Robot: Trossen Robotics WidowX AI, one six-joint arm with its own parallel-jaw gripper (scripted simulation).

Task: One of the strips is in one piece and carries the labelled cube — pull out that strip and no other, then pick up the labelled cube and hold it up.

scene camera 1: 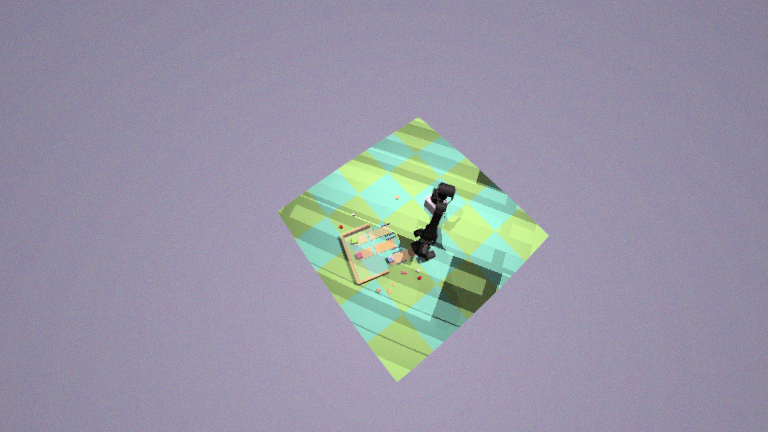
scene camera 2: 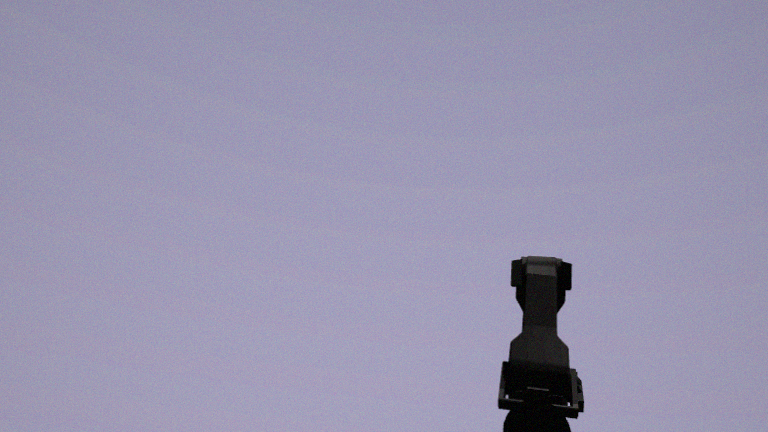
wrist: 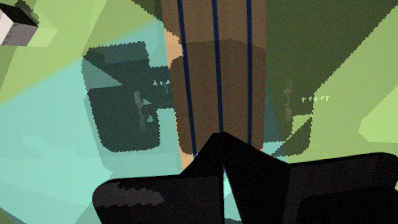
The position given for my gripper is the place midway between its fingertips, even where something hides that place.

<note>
I see my gripper (wrist: 219, 139) and a strip (wrist: 217, 69).
Scene camera 2 misses the strip: it is out of frame.
</note>
